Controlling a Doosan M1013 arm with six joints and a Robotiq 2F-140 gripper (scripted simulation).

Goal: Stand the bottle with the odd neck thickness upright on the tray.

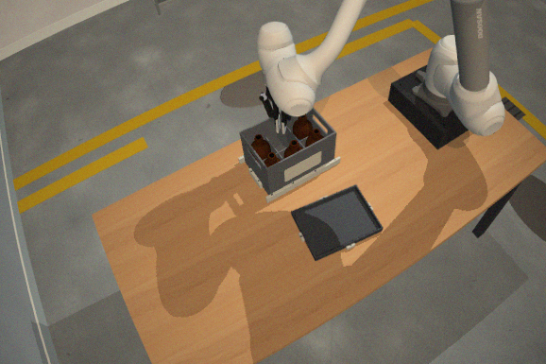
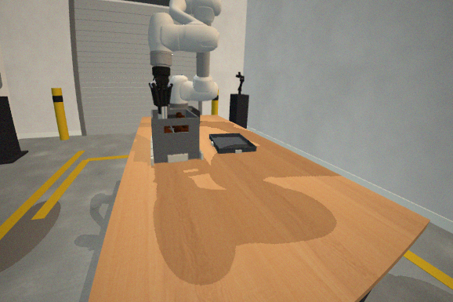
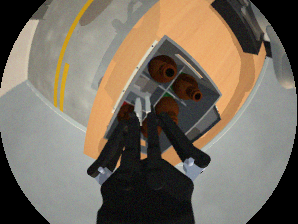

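My gripper is now 9 cm above the grey crate and 4 cm to the right of it. Also, from my hand: dark tray 34 cm to the left, 16 cm below, 4 cm ahead; glass bottle 9 cm to the left, 9 cm below, 1 cm ahead.
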